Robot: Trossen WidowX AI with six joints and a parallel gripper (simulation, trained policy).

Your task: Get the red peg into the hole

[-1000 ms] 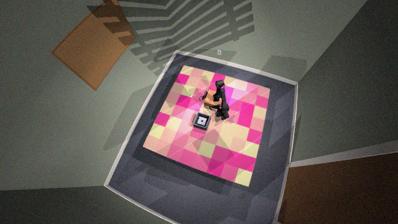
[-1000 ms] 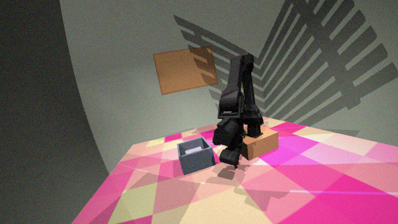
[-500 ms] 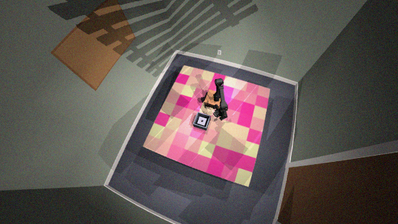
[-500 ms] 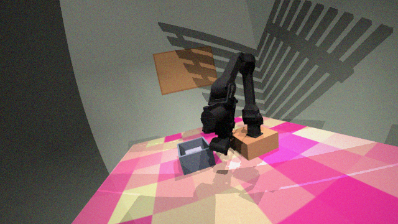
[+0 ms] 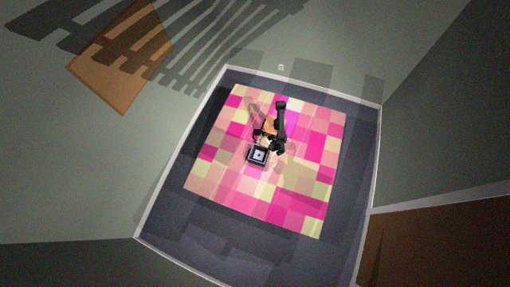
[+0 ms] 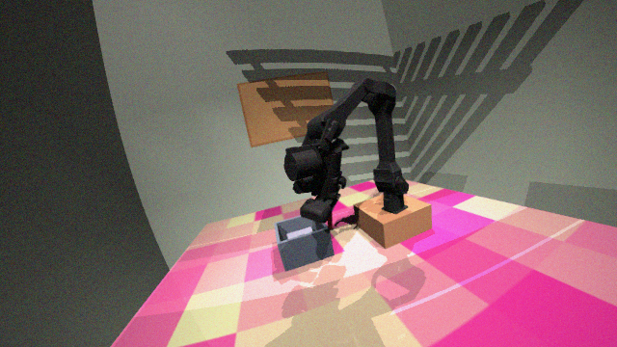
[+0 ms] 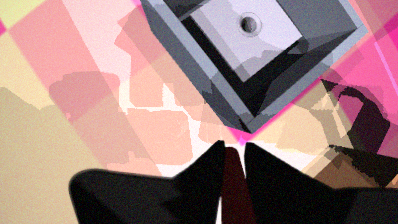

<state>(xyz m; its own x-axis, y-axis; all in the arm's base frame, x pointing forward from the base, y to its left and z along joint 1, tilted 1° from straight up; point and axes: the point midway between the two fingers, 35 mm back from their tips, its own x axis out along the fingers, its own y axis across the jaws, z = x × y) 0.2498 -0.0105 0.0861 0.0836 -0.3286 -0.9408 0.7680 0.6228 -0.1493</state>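
The pale plate lies 110 mm to the right of my gripper tip, 90 mm below it and 50 mm ahead of it. Also, from my gripper tip: grey box: 110 mm to the right, 110 mm below, 50 mm ahead; then red peg: 20 mm to the left, 10 mm behind, 10 mm above.
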